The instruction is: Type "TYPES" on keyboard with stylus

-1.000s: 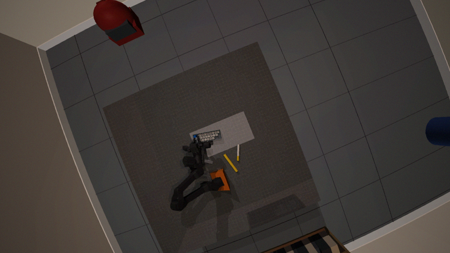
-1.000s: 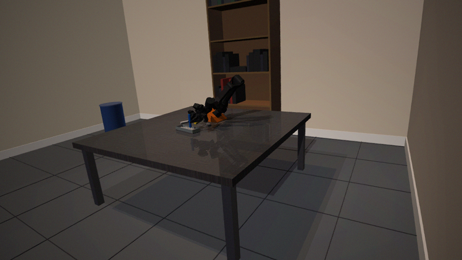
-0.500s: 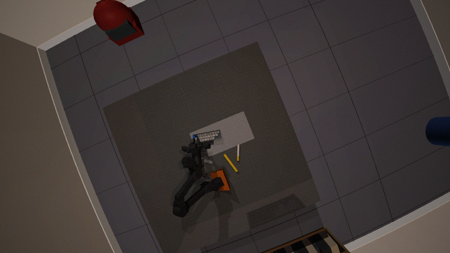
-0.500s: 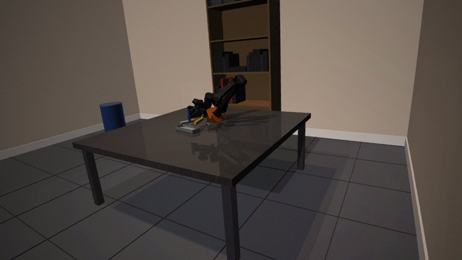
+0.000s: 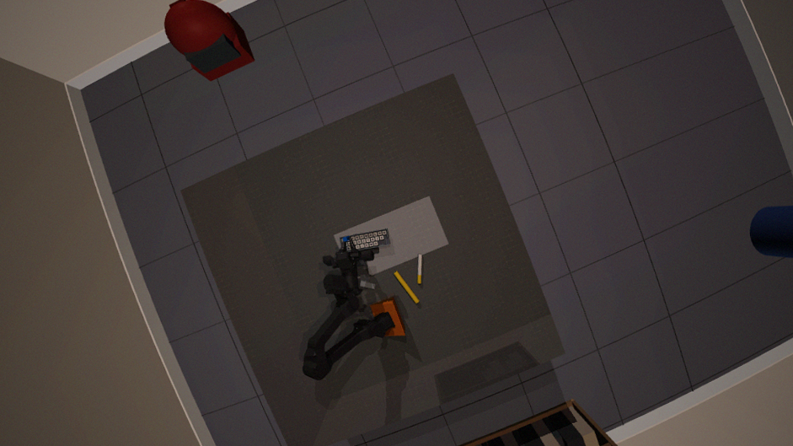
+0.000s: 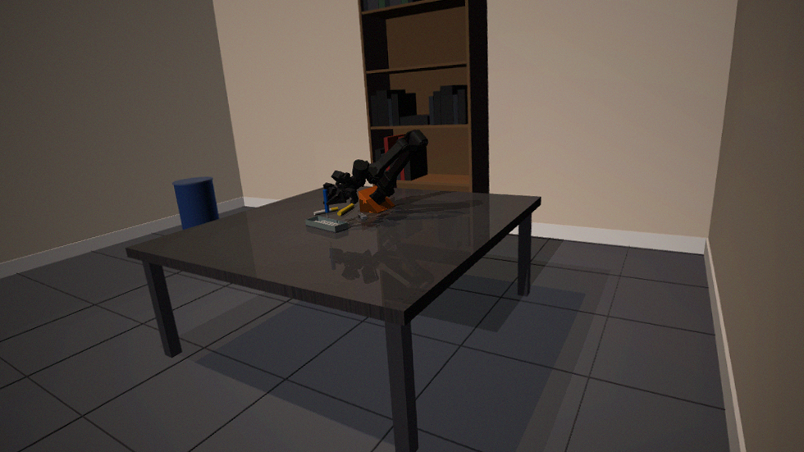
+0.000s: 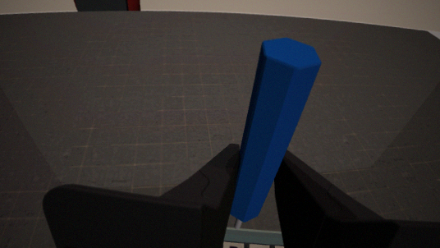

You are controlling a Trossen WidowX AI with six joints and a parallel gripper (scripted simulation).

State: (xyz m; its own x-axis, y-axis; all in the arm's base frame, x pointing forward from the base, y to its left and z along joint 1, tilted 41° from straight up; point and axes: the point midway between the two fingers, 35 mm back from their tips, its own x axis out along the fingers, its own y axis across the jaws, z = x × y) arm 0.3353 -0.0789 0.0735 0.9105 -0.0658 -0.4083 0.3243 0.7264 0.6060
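The grey tip lies 60 mm below my gripper tip and 10 mm behind it. Round my gripper tip: yellow stick: 290 mm behind, 110 mm to the right, 100 mm below; then small grey block: 210 mm behind, 110 mm below, 30 mm to the left; then blue stylus: 20 mm below, 10 mm behind.
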